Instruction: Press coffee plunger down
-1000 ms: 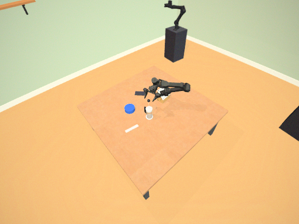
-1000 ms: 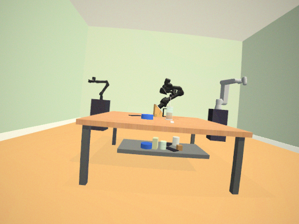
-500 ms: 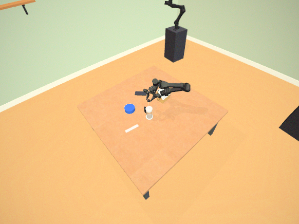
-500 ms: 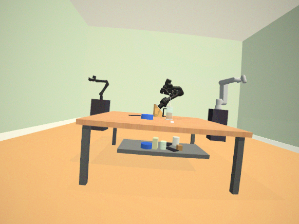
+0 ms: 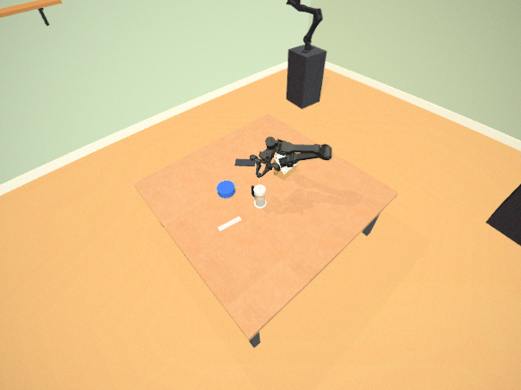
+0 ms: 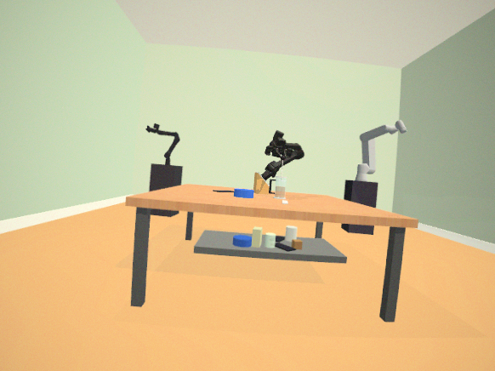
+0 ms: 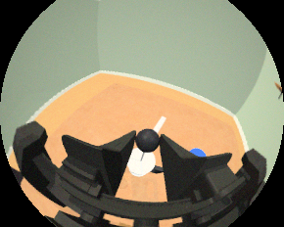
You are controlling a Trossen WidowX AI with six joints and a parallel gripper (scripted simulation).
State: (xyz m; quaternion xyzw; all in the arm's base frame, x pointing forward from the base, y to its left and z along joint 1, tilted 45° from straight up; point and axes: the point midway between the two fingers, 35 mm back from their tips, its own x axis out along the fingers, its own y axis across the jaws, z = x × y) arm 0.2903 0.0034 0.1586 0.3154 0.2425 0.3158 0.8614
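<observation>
My gripper tip is now 13 cm above the coffee press and 2 cm to the left of it.
</observation>
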